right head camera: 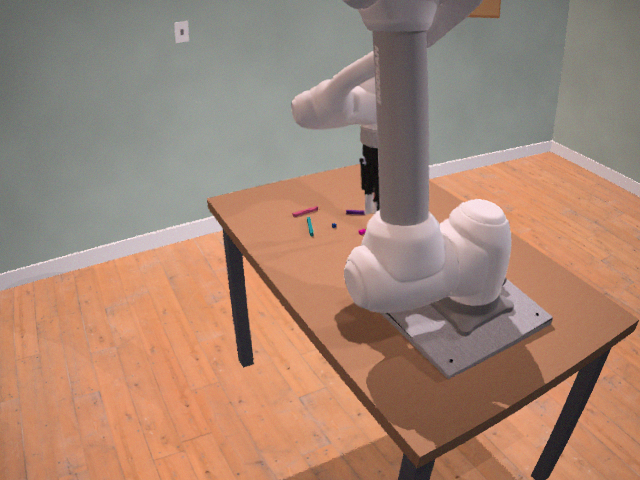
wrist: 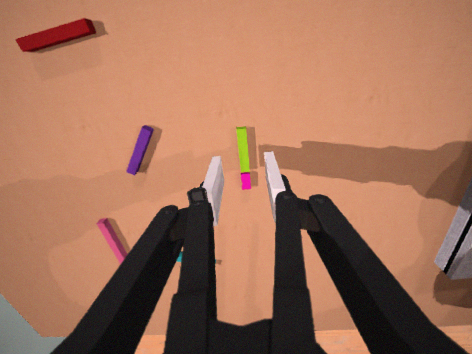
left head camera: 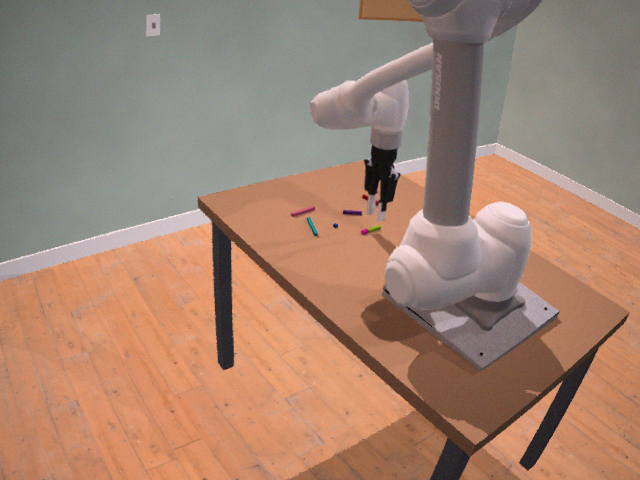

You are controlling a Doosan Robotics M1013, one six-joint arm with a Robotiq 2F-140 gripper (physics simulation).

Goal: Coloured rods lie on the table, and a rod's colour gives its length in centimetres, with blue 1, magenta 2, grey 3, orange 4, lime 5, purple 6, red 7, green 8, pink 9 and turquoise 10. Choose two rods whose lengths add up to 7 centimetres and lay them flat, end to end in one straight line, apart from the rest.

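Frame: origin at the arm's base, x ahead, y left, z up, level; centimetres.
Where they show: gripper, between the fingertips: (wrist: pixel 243 167) (left head camera: pixel 375 217); arm's base, origin of its link: (right head camera: pixel 466 302) (left head camera: pixel 482 299).
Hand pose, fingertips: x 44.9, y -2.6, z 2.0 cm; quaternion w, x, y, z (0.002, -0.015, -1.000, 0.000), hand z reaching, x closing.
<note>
Each offset is from my fingertips to the top centre of the thing.
A lime rod @(dx +0.0, dy -0.1, dz -3.7 cm) (left head camera: pixel 374 228) (wrist: pixel 243 150) lies flat on the table. A magenta rod @(dx +0.1, dy +3.6, dz -3.7 cm) (left head camera: pixel 364 231) (right head camera: pixel 361 231) (wrist: pixel 246 181) lies flat at its end, in line with it; in the wrist view the two ends meet with no gap that I can see. My gripper (left head camera: pixel 376 217) (wrist: pixel 243 167) is open and empty, raised above the table over these two rods. In the right head view the robot's arm hides the lime rod and part of the gripper.
A purple rod @(dx +11.6, dy -1.5, dz -3.7 cm) (left head camera: pixel 352 212) (right head camera: pixel 355 212) (wrist: pixel 140 150), a pink rod @(dx +20.1, dy +12.0, dz -3.7 cm) (left head camera: pixel 302 211) (right head camera: pixel 305 211) (wrist: pixel 112 240), a turquoise rod @(dx +11.0, dy +15.4, dz -3.7 cm) (left head camera: pixel 312 226) (right head camera: pixel 310 226) and a blue rod @(dx +7.7, dy +8.9, dz -3.7 cm) (left head camera: pixel 335 225) (right head camera: pixel 333 225) lie apart from the pair. A red rod @(dx +15.5, dy -13.1, dz -3.7 cm) (wrist: pixel 56 35) lies further off.
</note>
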